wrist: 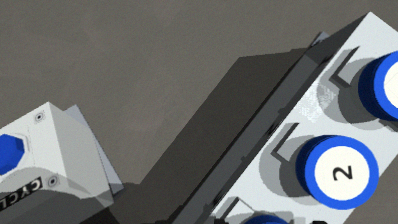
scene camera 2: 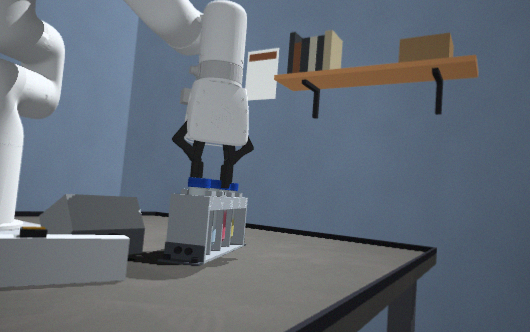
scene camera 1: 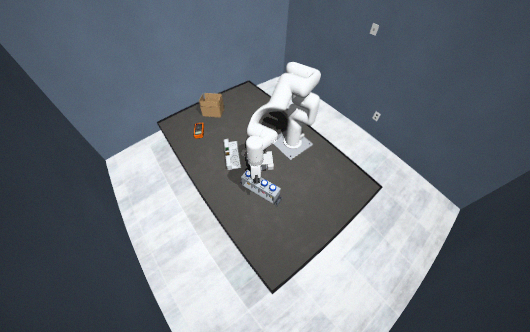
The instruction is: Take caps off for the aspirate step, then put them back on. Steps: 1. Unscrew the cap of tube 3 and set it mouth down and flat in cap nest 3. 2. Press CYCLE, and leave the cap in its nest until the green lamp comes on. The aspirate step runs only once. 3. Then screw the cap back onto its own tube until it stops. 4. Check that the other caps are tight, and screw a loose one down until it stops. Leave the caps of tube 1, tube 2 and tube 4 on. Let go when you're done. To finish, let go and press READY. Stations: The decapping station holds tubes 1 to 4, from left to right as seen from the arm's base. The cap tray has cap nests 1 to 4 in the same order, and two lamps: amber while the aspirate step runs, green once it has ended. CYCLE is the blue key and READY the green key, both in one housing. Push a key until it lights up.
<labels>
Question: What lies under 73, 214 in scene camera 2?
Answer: A grey key housing.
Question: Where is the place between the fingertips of my gripper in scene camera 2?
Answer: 210, 187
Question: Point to a grey key housing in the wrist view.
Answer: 61, 169
</labels>
